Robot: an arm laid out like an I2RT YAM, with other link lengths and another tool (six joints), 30 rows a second.
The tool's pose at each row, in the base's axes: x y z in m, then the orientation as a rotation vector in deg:
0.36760, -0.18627, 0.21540, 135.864, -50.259, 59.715
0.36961, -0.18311, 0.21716, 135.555, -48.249, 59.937
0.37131, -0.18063, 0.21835, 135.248, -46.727, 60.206
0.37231, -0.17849, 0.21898, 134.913, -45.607, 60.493
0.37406, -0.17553, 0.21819, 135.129, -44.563, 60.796
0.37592, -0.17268, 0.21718, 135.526, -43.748, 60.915
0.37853, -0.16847, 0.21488, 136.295, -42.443, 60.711
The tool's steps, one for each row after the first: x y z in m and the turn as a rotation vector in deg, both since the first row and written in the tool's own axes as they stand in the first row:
0.00118, -0.00346, -0.00193, -0.061, 0.734, -1.391
0.00203, -0.00628, -0.00326, -0.098, 1.377, -2.422
0.00221, -0.00844, -0.00440, -0.158, 1.950, -3.163
0.00140, -0.01186, -0.00471, 0.226, 2.230, -3.808
0.00051, -0.01530, -0.00477, 0.649, 2.269, -4.326
-0.00148, -0.02037, -0.00441, 1.236, 2.062, -5.252

